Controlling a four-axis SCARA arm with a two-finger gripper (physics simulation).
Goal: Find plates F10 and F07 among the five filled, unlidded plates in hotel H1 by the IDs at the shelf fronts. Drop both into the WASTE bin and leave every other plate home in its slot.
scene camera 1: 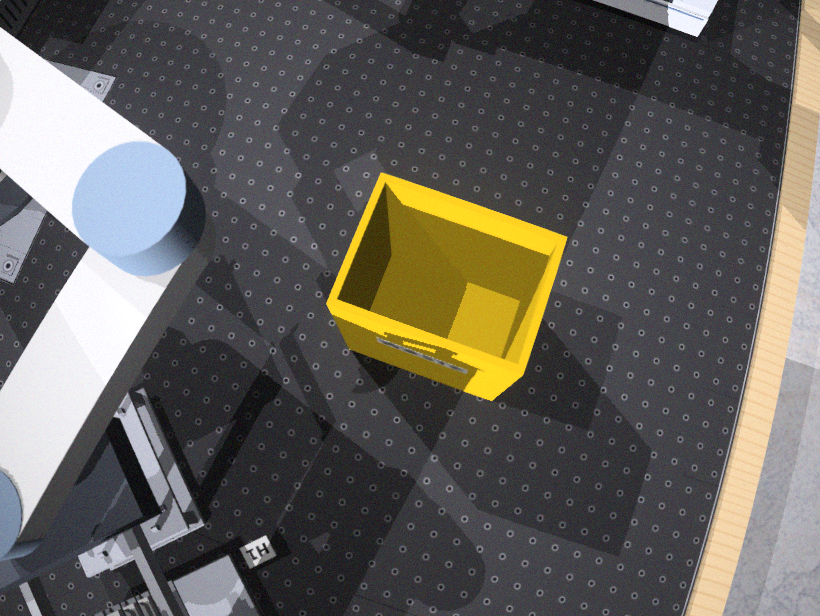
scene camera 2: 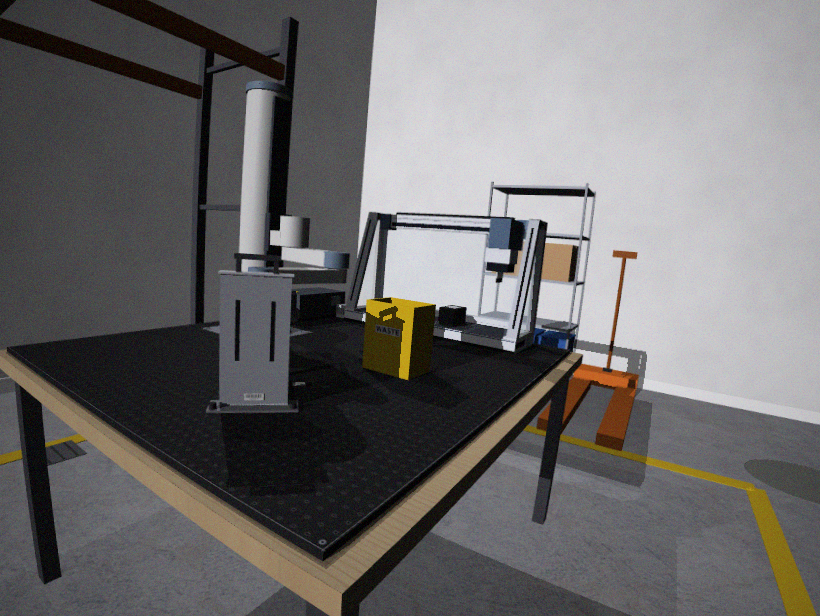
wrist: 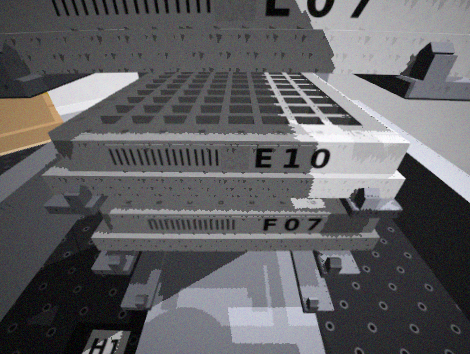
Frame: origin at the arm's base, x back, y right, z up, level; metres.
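Seen in the pictures: gripper, fingertip midpoint: (wrist: 235,119).
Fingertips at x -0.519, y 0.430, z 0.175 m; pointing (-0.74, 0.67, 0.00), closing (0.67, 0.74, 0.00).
Note:
Offsets run from my fingertips to a thing's top centre. "spot": to the spot under its first point.
Hotel H1 (scene camera 2: 255,318) stands on the table, with its H1 label {spot: dx -0.027, dy -0.112, dz -0.162 m} (scene camera 1: 257,551) (wrist: 106,343) low at the front. In the wrist view, a plate {spot: dx +0.040, dy -0.051, dz +0.037 m} (wrist: 165,45) with an ID that reads like E07, its top cut off, is uppermost. Plate E10 {dx -0.002, dy -0.002, dz +0.020 m} (wrist: 240,158) sits below it, and plate F07 {dx +0.000, dy +0.000, dz -0.002 m} (wrist: 245,225) sits level in the slot under E10. F10 cannot be read. My gripper is shut on a plate; its fingers are hidden by the arm and hotel, and the held plate's ID does not show. The yellow WASTE bin {dx -0.127, dy -0.404, dz +0.038 m} (scene camera 1: 473,212) (scene camera 2: 417,338) stands upright; no plate shows inside.
The white arm (scene camera 1: 79,331) (scene camera 2: 255,172) reaches over the hotel, its elbow (scene camera 1: 129,198) left of the bin. A gantry machine (scene camera 1: 692,18) (scene camera 2: 444,220) stands beyond the bin, with a small black block {spot: dx -0.038, dy -0.945, dz -0.064 m} (scene camera 2: 452,314). The table's wooden edge (scene camera 1: 749,397) runs along the right.

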